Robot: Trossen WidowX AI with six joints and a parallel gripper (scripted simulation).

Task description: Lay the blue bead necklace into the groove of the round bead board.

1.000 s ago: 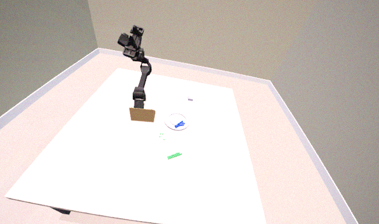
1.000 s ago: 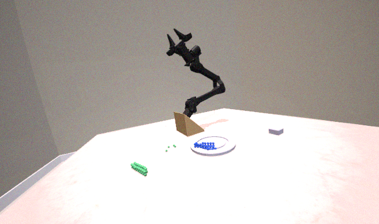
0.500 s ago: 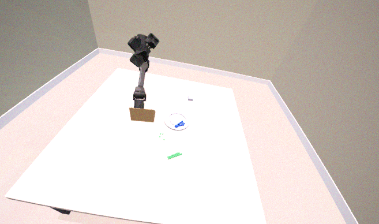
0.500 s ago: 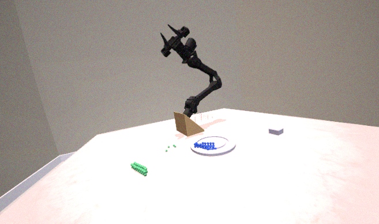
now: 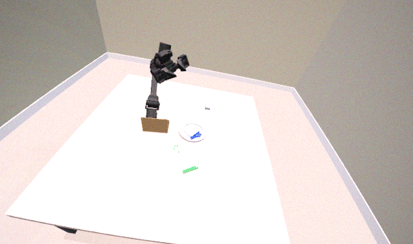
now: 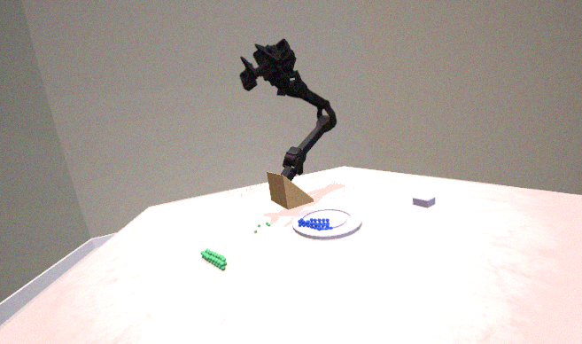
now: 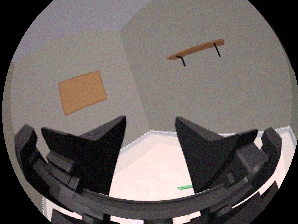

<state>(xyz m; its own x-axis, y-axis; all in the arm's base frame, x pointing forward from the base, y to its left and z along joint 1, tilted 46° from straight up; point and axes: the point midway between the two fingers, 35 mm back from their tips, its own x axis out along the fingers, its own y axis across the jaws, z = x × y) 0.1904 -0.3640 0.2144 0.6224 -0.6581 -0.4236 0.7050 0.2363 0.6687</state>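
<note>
The round white bead board is 100 mm ahead of my gripper tip, 120 mm to the left of it and 500 mm below it. Also, from my gripper tip: small grey block (210 mm ahead, 420 mm to the left, 490 mm below).
</note>
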